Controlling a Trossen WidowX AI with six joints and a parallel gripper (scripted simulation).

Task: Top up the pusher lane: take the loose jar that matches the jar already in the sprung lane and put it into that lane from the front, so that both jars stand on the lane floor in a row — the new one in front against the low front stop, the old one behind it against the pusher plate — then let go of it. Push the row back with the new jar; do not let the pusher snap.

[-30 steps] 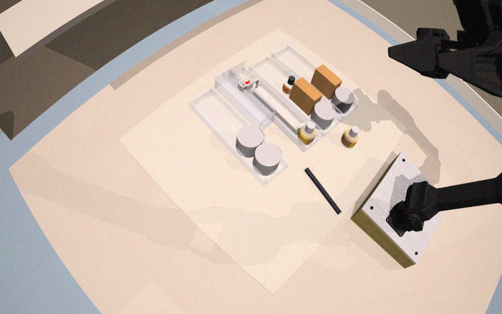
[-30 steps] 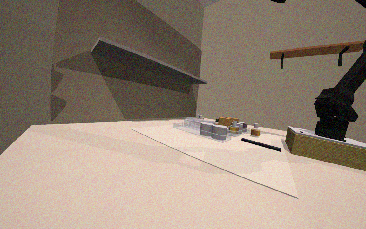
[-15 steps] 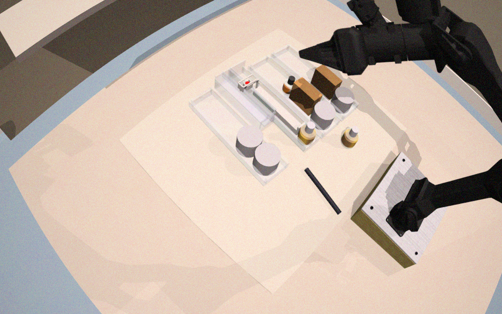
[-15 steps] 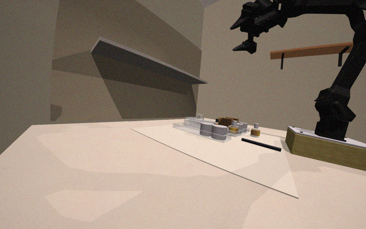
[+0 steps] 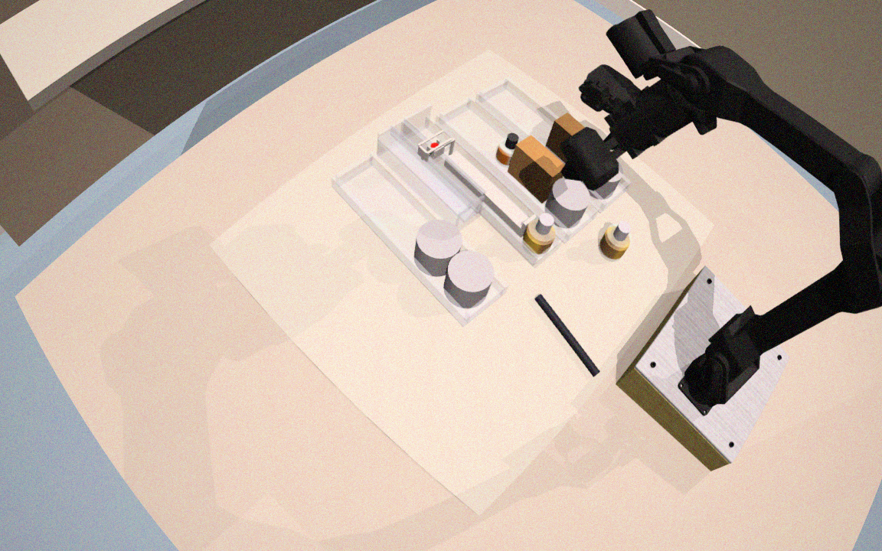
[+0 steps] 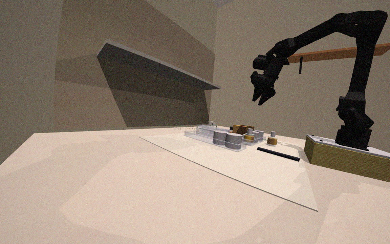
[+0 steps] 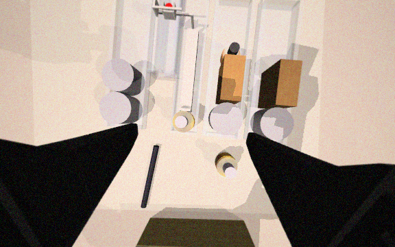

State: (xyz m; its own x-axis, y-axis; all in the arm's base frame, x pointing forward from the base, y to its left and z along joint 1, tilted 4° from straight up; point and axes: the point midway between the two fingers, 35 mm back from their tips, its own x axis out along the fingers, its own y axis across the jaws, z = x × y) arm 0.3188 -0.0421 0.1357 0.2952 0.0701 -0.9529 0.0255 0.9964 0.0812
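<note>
The black rod is 19 cm below my gripper tip, 12 cm behind it and 10 cm to the left of it.
</note>
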